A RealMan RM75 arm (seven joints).
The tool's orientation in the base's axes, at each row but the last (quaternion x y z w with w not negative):
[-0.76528, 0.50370, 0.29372, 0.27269]
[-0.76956, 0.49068, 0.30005, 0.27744]
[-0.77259, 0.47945, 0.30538, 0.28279]
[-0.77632, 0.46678, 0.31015, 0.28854]
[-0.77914, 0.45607, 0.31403, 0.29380]
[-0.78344, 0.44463, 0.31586, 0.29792]
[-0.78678, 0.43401, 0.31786, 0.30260]
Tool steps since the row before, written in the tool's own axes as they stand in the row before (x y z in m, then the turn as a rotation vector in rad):
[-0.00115, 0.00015, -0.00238, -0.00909, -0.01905, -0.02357]
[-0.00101, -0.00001, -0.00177, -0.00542, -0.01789, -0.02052]
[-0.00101, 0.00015, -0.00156, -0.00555, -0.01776, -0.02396]
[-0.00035, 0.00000, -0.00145, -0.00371, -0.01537, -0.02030]
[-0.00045, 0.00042, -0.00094, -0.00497, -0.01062, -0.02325]
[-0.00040, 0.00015, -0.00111, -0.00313, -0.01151, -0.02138]
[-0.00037, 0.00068, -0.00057, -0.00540, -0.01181, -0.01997]
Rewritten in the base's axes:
[-0.00009, -0.00105, 0.00243, 0.01895, -0.00471, 0.02490]
[0.00000, -0.00068, 0.00192, 0.01854, -0.00509, 0.02002]
[-0.00018, -0.00062, 0.00175, 0.01907, -0.00758, 0.02234]
[0.00018, -0.00088, 0.00119, 0.01682, -0.00683, 0.01824]
[-0.00034, -0.00064, 0.00086, 0.01273, -0.01032, 0.02023]
[-0.00004, -0.00069, 0.00097, 0.01383, -0.00948, 0.01784]
[-0.00062, -0.00055, 0.00050, 0.01281, -0.00717, 0.01876]

